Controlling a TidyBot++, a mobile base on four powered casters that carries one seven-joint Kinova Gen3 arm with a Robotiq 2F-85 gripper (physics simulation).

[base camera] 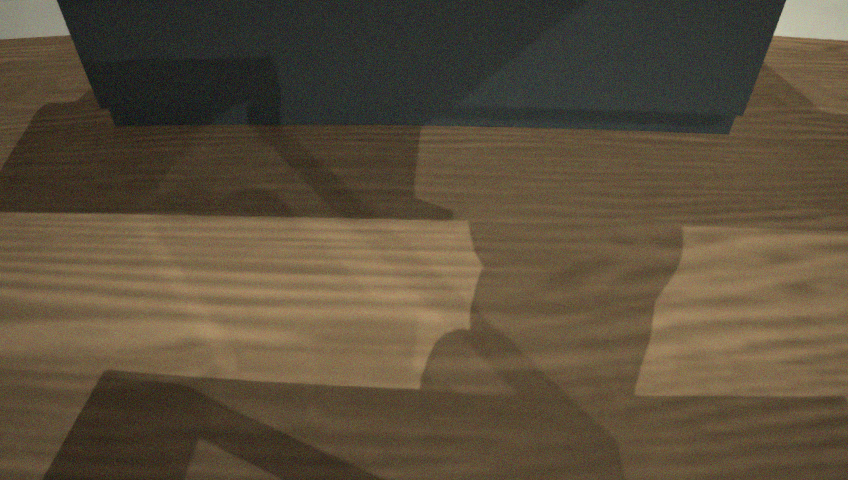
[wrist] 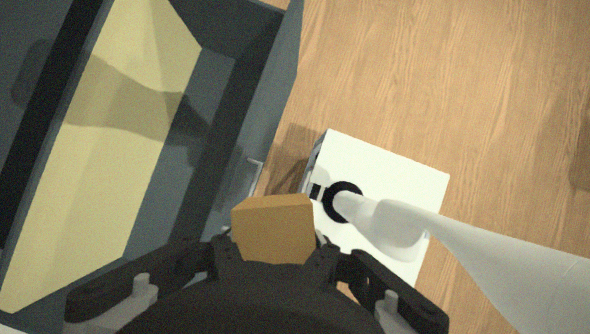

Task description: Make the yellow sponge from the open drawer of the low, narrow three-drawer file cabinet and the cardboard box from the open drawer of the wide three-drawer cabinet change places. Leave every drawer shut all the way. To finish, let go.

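My gripper point(wrist: 278, 235) is shut on the orange-brown cardboard box point(wrist: 274, 227), held between the fingertips in the wrist view. The held box overlaps the view of the front edge of an open dark blue-grey drawer point(wrist: 267, 107). This drawer has a pale yellow inner face point(wrist: 112, 165) crossed by shadow. A small handle point(wrist: 256, 175) shows on its front. The lower part of a dark cabinet point(base camera: 416, 65) fills the top of the base camera view. The yellow sponge cannot be made out in either view, and the near end of the drawer is partly hidden by the gripper.
My white base point(wrist: 395, 160) stands on the wooden floor point(wrist: 450, 75) close in front of the drawer. My pale arm point(wrist: 480, 250) reaches across the lower right. Arm and cabinet shadows fall over the floor point(base camera: 238, 285) in the base camera view.
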